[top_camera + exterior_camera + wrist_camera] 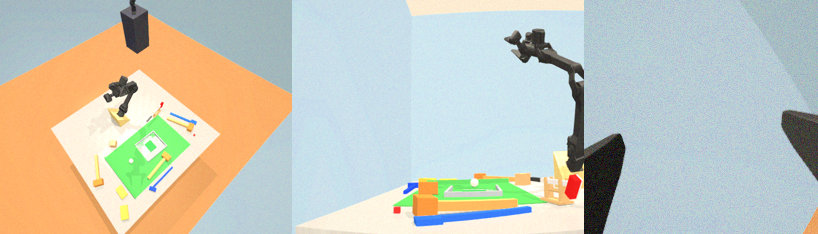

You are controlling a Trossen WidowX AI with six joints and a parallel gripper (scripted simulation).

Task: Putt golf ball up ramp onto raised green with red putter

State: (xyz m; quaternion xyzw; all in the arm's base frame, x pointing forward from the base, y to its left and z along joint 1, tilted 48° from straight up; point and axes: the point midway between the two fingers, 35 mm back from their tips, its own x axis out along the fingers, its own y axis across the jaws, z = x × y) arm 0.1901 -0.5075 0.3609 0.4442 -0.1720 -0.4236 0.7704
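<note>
Right now my gripper tip is 690 mm above the orange cube, 150 mm to the left of it and 70 mm past it. From my gripper tip the other things lie so: tiny red cube 710 mm below, 510 mm to the left, 450 mm ahead; then white golf ball 690 mm below, 190 mm ahead, 140 mm to the right.
</note>
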